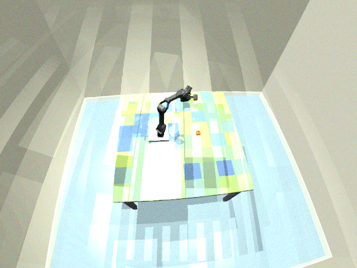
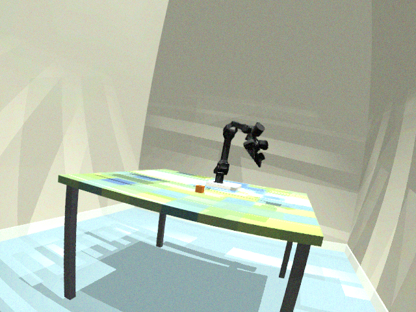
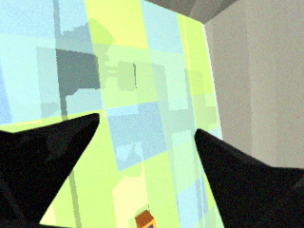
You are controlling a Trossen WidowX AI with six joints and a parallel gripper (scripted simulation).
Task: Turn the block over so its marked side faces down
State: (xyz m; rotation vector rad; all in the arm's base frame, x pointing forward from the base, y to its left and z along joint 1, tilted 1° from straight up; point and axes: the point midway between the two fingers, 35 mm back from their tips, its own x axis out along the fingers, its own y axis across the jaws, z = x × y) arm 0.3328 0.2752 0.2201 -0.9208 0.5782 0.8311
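My gripper tip is 29 cm to the left of the block, 18 cm above it and 4 cm short of it.
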